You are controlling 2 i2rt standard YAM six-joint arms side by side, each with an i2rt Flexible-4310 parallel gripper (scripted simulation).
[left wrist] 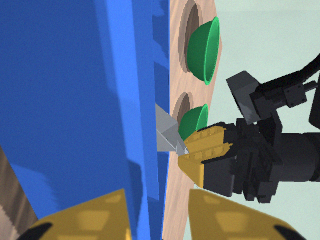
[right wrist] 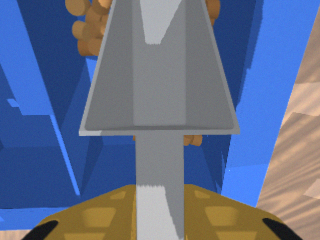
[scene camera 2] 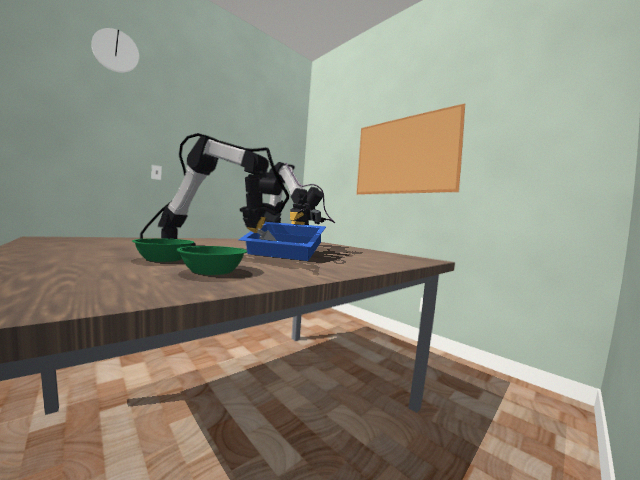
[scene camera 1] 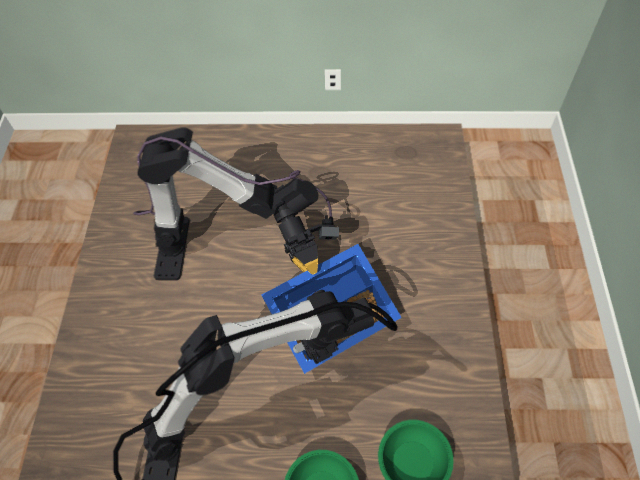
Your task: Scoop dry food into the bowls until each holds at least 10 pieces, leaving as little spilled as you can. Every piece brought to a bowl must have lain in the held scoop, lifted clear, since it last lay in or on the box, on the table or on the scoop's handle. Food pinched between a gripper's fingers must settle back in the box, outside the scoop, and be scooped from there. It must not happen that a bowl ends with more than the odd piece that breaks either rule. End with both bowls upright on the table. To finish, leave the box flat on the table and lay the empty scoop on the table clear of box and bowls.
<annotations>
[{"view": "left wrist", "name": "my left gripper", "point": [162,197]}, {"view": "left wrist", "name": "my right gripper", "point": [177,156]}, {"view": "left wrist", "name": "blue box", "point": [86,86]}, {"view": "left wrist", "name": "grey scoop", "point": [165,124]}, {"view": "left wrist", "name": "green bowl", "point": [202,51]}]
</annotations>
